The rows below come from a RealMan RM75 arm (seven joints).
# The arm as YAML. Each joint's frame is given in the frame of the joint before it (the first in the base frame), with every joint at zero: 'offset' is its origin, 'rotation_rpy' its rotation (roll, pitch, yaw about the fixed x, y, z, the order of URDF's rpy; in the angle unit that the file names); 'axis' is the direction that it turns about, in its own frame. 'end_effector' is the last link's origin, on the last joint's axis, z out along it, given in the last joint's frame.
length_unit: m
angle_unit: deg
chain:
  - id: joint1
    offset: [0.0, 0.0, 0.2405]
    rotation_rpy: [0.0, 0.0, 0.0]
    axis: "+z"
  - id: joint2
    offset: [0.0, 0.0, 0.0]
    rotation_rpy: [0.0, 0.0, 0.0]
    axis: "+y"
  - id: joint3
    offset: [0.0, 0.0, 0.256]
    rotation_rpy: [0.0, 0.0, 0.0]
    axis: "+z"
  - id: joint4
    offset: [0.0, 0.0, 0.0]
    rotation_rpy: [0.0, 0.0, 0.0]
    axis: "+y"
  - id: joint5
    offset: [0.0, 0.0, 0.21]
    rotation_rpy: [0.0, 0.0, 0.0]
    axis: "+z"
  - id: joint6
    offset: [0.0, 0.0, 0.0]
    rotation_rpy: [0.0, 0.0, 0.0]
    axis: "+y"
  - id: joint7
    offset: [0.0, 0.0, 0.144]
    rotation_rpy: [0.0, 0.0, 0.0]
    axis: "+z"
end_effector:
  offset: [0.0, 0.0, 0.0]
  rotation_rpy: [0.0, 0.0, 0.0]
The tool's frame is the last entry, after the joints.
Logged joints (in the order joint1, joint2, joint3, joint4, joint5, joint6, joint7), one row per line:
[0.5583 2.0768 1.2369 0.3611 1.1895 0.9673 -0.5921]
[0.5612 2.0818 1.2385 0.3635 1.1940 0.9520 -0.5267]
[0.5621 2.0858 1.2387 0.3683 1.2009 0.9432 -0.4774]
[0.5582 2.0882 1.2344 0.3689 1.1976 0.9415 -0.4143]
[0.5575 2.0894 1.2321 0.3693 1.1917 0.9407 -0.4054]
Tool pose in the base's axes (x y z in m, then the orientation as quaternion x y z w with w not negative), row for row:
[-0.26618 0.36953 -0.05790 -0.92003 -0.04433 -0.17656 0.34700]
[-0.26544 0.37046 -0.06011 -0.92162 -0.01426 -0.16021 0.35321]
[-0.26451 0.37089 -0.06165 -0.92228 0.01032 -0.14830 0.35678]
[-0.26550 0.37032 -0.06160 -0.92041 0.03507 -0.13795 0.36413]
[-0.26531 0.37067 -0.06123 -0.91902 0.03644 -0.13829 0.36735]
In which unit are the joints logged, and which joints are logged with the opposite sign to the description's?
The joints are logged in radians. Opposite sign: joint1, joint2.
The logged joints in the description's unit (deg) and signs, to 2 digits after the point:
[-31.99 -118.99 70.87 20.69 68.15 55.42 -33.92]
[-32.15 -119.28 70.96 20.83 68.41 54.55 -30.18]
[-32.21 -119.51 70.97 21.10 68.81 54.04 -27.35]
[-31.98 -119.65 70.73 21.14 68.62 53.94 -23.74]
[-31.94 -119.71 70.59 21.16 68.28 53.90 -23.23]

